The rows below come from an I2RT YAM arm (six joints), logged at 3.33 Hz.
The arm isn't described. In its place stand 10 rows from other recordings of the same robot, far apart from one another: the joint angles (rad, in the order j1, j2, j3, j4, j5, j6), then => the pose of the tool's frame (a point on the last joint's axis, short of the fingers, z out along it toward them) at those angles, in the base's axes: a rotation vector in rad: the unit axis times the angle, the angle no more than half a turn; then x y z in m.
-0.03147 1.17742 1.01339 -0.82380 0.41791 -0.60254 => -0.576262, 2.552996, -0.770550, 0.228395, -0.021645, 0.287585
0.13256 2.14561 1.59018 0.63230 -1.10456 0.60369 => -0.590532, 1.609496, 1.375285, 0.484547, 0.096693, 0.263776
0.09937 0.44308 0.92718 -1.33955 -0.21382 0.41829 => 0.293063, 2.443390, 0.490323, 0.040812, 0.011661, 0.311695
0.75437 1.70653 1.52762 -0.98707 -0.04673 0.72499 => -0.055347, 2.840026, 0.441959, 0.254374, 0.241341, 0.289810
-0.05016 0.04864 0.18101 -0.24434 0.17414 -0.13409 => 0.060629, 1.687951, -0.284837, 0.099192, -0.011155, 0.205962
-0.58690 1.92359 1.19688 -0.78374 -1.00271 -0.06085 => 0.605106, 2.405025, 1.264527, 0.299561, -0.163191, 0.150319
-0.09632 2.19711 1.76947 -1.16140 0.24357 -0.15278 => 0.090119, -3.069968, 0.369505, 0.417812, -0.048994, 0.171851
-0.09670 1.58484 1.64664 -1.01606 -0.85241 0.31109 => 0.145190, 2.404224, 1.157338, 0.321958, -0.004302, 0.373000
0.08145 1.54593 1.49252 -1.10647 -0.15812 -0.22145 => -0.454086, 2.678085, 0.175056, 0.303424, 0.030393, 0.324186
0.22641 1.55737 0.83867 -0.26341 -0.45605 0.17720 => -0.243023, 2.554809, 0.737577, 0.288044, 0.082443, 0.173203
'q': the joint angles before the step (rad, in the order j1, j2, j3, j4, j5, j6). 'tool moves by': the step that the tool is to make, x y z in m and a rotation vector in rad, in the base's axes. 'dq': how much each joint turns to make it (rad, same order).
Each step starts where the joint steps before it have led.
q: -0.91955, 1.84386, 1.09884, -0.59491, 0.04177, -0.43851
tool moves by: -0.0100, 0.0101, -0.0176, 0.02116, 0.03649, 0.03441
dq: -0.00483, 0.00004, -0.07759, 0.04062, 0.00765, -0.04183
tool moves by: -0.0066, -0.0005, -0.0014, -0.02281, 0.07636, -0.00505
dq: -0.00935, 0.00014, -0.00508, -0.02071, 0.07283, -0.01775
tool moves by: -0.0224, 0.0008, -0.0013, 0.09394, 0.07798, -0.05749
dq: -0.05611, -0.00016, 0.00014, -0.12199, 0.01031, 0.00035
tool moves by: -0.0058, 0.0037, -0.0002, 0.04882, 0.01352, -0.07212
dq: -0.01106, -0.00023, -0.00042, -0.05587, -0.01411, 0.06181
